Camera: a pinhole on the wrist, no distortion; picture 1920 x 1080 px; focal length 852.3 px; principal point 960.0 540.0 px. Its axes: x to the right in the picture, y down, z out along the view. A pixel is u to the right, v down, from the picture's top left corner.
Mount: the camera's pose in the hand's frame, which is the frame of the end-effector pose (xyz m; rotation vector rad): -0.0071 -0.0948 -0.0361 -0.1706 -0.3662 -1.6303
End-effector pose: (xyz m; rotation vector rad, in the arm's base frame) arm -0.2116 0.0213 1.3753 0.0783 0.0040 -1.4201
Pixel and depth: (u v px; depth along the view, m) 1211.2 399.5 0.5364
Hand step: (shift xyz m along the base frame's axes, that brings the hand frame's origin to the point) -0.1053 0.1281 0.5096
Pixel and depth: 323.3 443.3 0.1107
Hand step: 0.0153 0.0240 0.0410
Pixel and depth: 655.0 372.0 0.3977
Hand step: 0.1453 0.1224 0.2933
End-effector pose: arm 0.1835 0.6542 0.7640 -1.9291 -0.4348 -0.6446
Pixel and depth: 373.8 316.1 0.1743
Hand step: 0.0171 0.0397 -0.1208
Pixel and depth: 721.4 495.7 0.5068
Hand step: 0.1542 0.2619 -0.3288
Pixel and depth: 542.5 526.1 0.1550
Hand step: 0.0217 0.0635 -0.0609
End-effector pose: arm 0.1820 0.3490 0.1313 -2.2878 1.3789 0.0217
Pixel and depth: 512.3 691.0 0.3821
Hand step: -0.1059 -0.0115 -0.3288
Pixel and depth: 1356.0 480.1 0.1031
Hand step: 0.0897 0.0953 -0.0196
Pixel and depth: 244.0 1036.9 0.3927
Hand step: -0.1209 -0.2030 -0.4056
